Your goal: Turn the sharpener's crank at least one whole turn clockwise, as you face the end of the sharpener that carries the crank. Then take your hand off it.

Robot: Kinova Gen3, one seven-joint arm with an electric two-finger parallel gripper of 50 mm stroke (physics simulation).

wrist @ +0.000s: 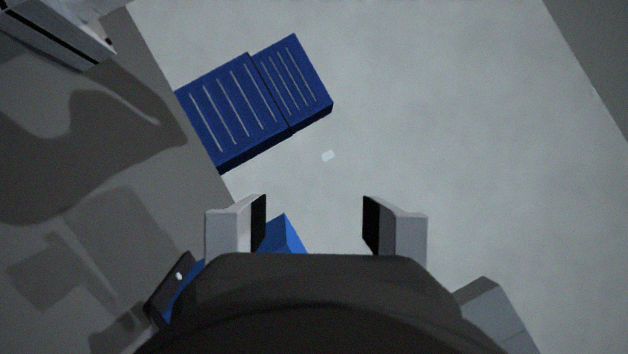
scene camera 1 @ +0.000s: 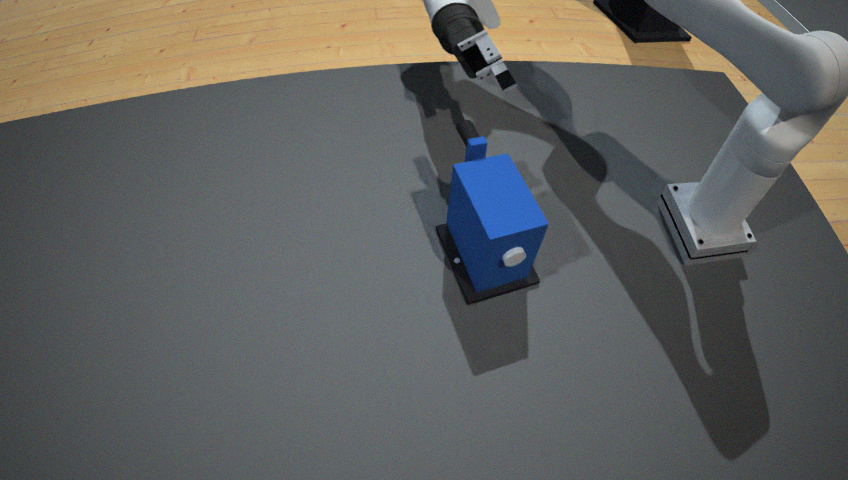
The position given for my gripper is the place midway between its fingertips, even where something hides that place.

Note:
In view: my gripper (scene camera 1: 502,74) and a blue sharpener (scene camera 1: 494,229).
My gripper also shows in the wrist view (wrist: 314,216). The blue sharpener also shows in the wrist view (wrist: 159,305).

